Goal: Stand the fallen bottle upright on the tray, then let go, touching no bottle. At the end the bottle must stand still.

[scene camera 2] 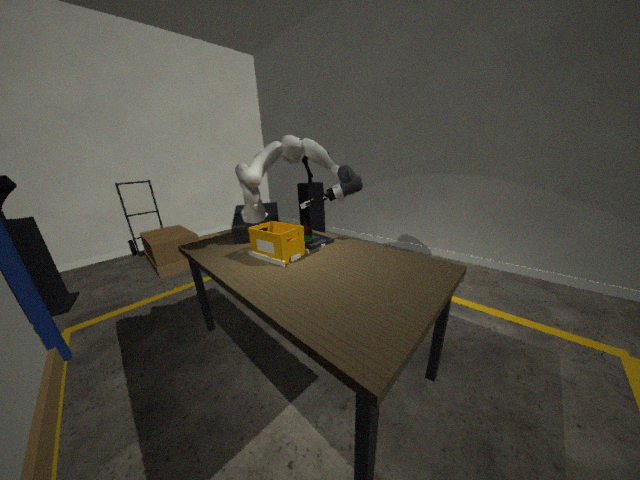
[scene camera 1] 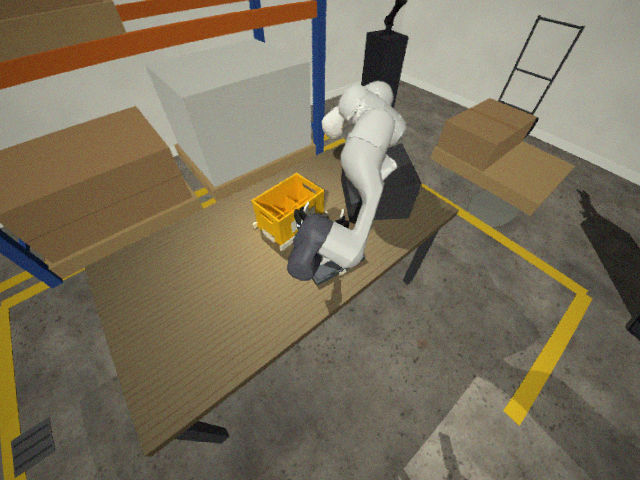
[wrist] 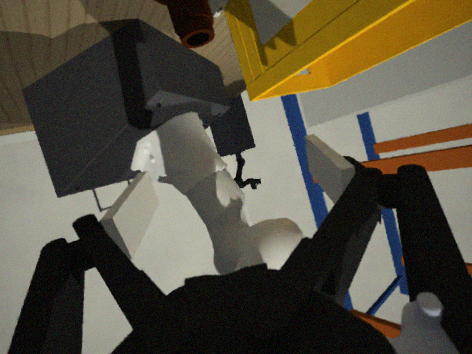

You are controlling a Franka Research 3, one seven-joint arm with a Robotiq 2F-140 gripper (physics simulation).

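Note:
The brown bottle with a green band [scene camera 2: 308, 231] stands upright on the dark tray [scene camera 1: 327, 272] [scene camera 2: 323, 240], close beside the yellow crate. In the wrist view, its brown neck and open mouth [wrist: 192, 24] show at the top, beyond the fingers and apart from them. My gripper [scene camera 1: 324, 210] [scene camera 2: 305, 204] [wrist: 228, 171] is open with nothing between its fingers, above the bottle's level. In scene camera 1, the hand and arm hide the bottle and part of the tray.
The yellow crate [scene camera 1: 268, 221] [scene camera 2: 285, 246] [wrist: 245, 55] stands on the wooden table [scene camera 1: 206, 310] [scene camera 2: 361, 289] right beside the tray. The arm's dark base block [scene camera 1: 400, 191] [wrist: 85, 110] is at the table's far end. A rack with a blue post [scene camera 1: 318, 77] stands behind the table.

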